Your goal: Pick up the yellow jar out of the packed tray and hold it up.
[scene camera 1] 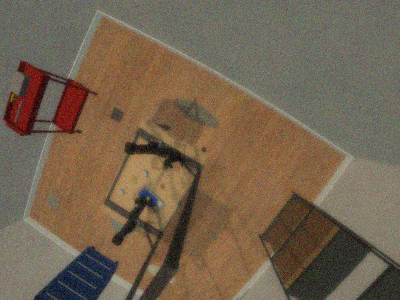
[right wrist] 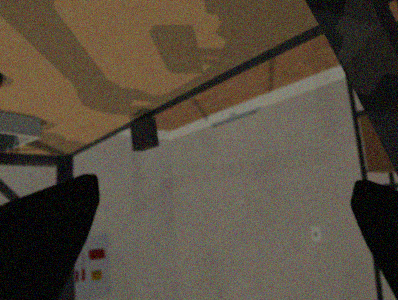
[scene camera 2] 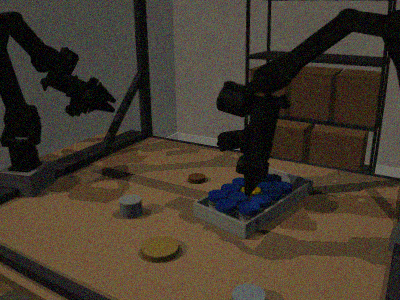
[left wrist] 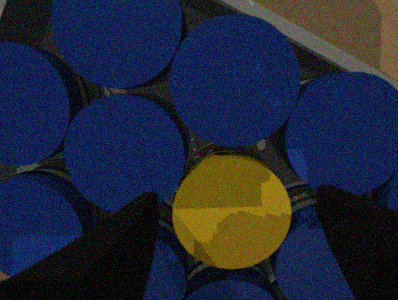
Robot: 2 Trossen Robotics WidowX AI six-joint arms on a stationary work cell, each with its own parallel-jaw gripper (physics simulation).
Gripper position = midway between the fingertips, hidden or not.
I see my left gripper [scene camera 2: 248, 189], my right gripper [scene camera 2: 115, 106], a yellow jar [left wrist: 231, 211], a flat yellow disc [scene camera 2: 158, 249], a blue-lidded jar [left wrist: 334, 135] and a blue-lidded jar [left wrist: 235, 79].
My left gripper also shows in the left wrist view [left wrist: 236, 200]. My right gripper shows as well in the right wrist view [right wrist: 226, 190]. The right wrist view does not show the yellow jar: it is out of frame. The right wrist view misses the flat yellow disc: it is out of frame.
